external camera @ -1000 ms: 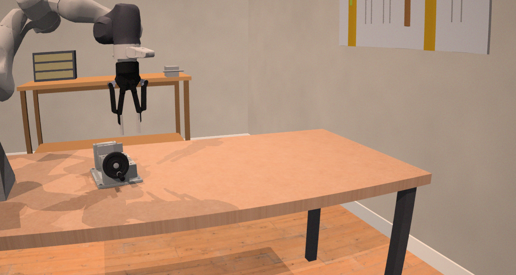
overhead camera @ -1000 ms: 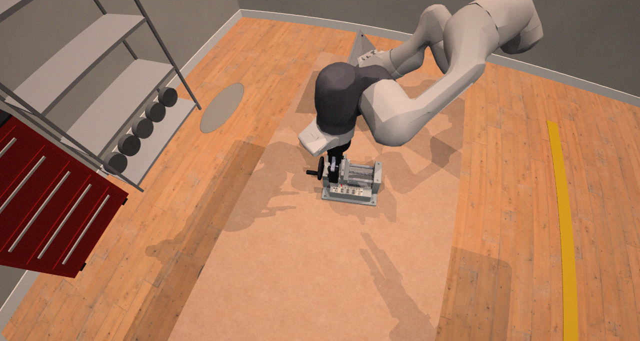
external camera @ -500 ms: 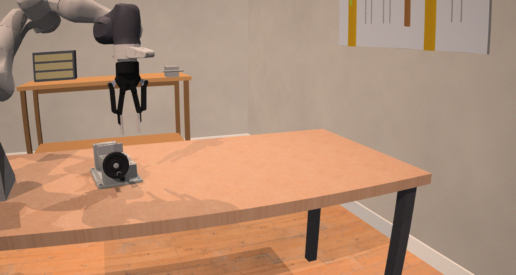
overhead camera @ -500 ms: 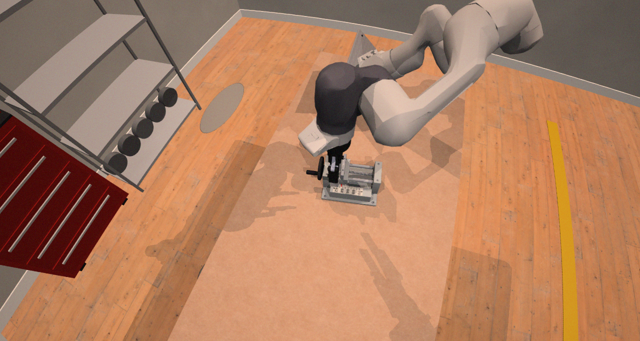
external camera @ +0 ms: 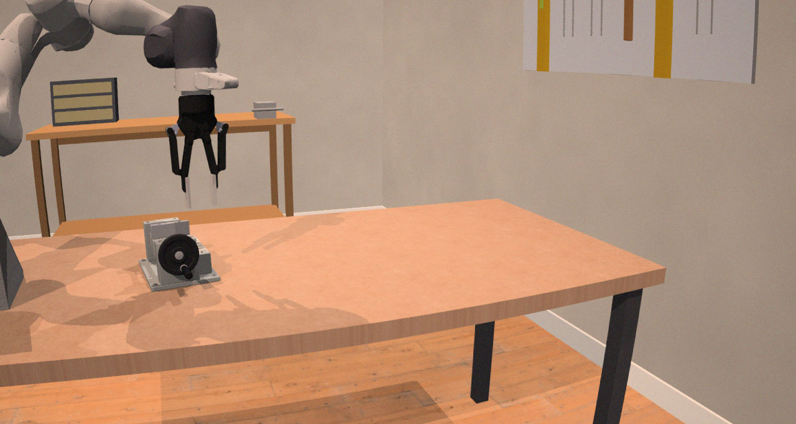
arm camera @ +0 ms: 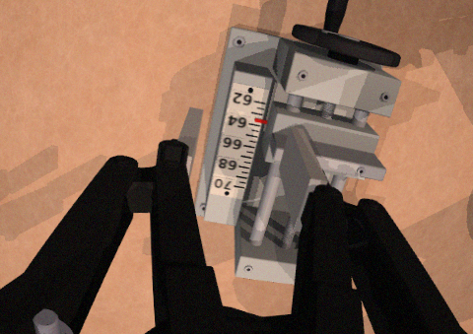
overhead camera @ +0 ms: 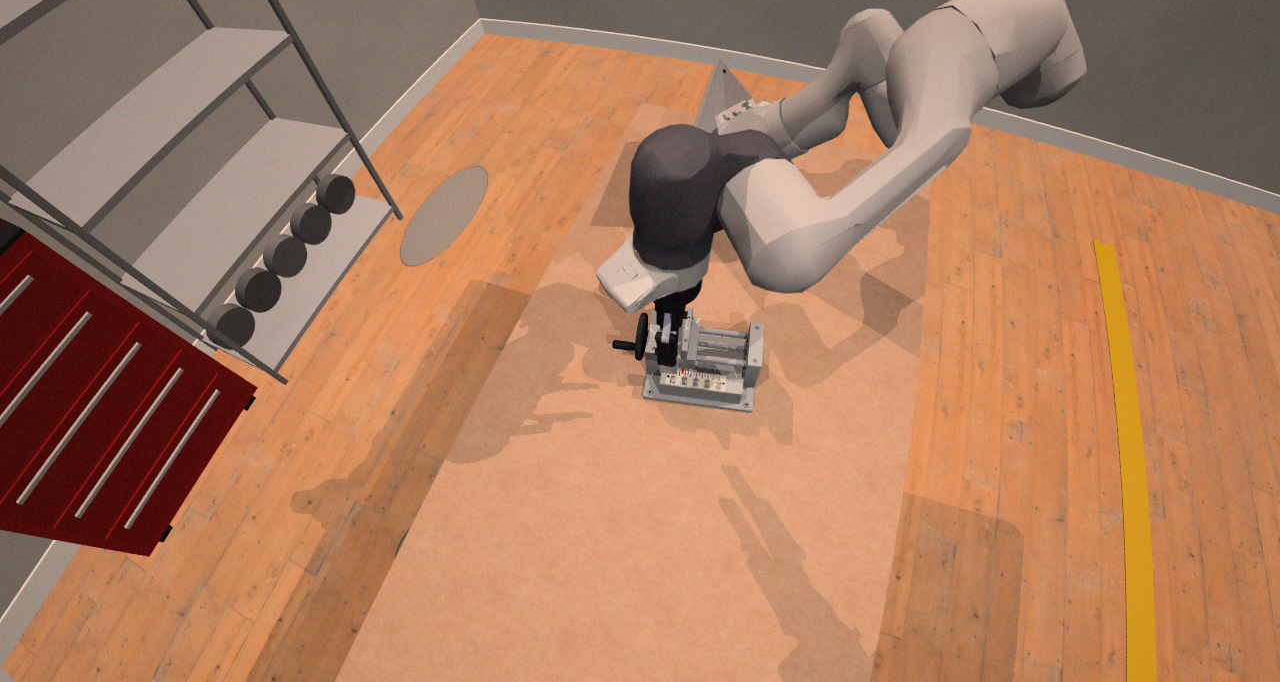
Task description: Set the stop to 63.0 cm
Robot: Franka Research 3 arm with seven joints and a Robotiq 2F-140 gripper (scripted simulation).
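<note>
Now: the black handwheel 4 cm behind my hand, 9 cm to the right of it and 13 cm below it. Round my hand: sliding stop: 6 cm behind, 10 cm below.
</note>
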